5 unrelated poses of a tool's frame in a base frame.
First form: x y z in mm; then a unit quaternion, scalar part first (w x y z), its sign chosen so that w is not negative.
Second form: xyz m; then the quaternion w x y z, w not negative. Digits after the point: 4 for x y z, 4 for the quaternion.
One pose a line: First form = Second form
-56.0, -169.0, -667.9, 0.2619, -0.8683, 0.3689, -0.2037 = -0.0560, -0.1690, -0.6679, 0.2619, -0.8683, 0.3689, -0.2037
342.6, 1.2, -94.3, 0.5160, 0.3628, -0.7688, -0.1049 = 0.3426, 0.0012, -0.0943, 0.5160, 0.3628, -0.7688, -0.1049
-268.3, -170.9, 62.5, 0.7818, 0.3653, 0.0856, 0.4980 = -0.2683, -0.1709, 0.0625, 0.7818, 0.3653, 0.0856, 0.4980
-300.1, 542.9, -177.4, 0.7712, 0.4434, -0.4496, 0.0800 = -0.3001, 0.5429, -0.1774, 0.7712, 0.4434, -0.4496, 0.0800
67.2, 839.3, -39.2, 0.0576, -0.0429, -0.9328, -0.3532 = 0.0672, 0.8393, -0.0392, 0.0576, -0.0429, -0.9328, -0.3532
